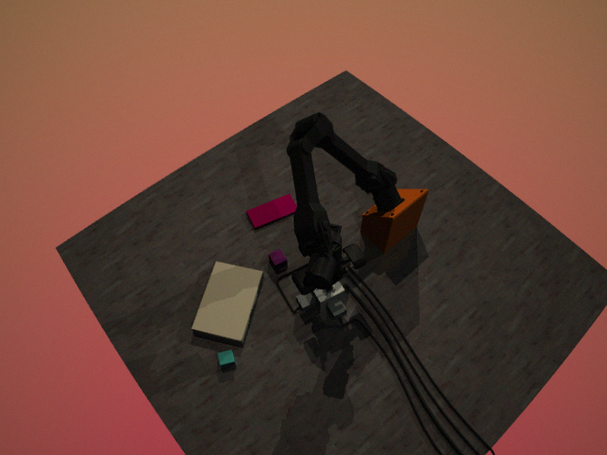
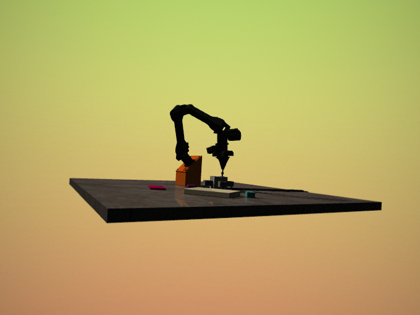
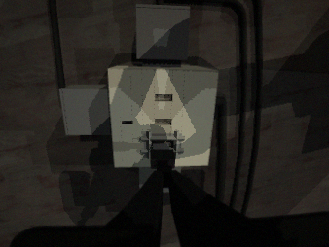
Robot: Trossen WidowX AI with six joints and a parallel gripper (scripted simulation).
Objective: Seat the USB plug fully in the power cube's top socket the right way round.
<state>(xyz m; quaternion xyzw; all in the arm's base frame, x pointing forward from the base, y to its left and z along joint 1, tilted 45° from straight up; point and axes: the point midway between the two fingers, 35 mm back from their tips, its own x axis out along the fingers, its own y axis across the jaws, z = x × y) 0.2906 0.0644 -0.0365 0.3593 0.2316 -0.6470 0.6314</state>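
The USB plug is 20 mm below my gripper tip. Also, from my gripper tip: purple cube: 200 mm to the right, 100 mm below, 30 mm ahead; then beige slab: 220 mm ahead, 180 mm to the right, 100 mm below; then teal cube: 320 mm ahead, 100 mm below, 40 mm to the right.
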